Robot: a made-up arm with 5 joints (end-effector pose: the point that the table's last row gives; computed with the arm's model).
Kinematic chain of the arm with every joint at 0, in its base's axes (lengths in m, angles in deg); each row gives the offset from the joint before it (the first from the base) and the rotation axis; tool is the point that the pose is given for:
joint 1: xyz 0 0 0.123 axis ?
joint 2: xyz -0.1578 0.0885 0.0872 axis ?
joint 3: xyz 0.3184 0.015 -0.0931 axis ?
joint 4: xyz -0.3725 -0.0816 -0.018 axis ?
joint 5: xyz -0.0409 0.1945 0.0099 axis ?
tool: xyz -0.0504 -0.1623 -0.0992
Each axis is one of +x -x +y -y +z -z.
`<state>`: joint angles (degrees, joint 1 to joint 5).
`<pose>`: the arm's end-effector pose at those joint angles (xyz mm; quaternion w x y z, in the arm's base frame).
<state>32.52 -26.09 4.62 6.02 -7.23</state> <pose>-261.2 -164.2 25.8 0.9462 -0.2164 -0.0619 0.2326</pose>
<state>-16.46 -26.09 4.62 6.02 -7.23</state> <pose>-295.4 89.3 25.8 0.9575 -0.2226 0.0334 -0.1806</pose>
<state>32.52 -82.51 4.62 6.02 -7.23</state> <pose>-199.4 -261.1 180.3 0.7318 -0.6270 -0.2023 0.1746</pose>
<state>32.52 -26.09 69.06 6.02 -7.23</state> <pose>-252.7 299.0 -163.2 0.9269 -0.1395 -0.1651 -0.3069</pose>
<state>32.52 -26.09 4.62 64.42 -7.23</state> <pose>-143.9 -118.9 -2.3 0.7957 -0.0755 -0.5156 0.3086</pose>
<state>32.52 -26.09 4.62 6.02 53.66</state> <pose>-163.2 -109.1 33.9 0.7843 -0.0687 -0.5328 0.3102</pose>
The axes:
joint 1: +z
joint 2: +x
joint 3: -z
joint 4: -y
joint 5: -y

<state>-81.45 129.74 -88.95 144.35 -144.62</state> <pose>543.0 -123.4 71.3 0.4259 0.0757 -0.9012 0.0280</pose>
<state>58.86 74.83 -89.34 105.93 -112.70</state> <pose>-79.1 287.3 -257.6 0.2266 0.5401 -0.1466 0.7971</pose>
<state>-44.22 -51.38 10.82 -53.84 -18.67</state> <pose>-183.9 295.9 129.6 0.5708 -0.0886 0.5731 -0.5813</pose>
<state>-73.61 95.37 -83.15 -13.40 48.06</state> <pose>358.3 -64.0 -152.3 0.4247 0.1589 -0.8913 0.0091</pose>
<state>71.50 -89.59 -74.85 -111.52 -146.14</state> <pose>63.1 132.2 439.6 0.1448 0.0876 -0.1471 0.9745</pose>
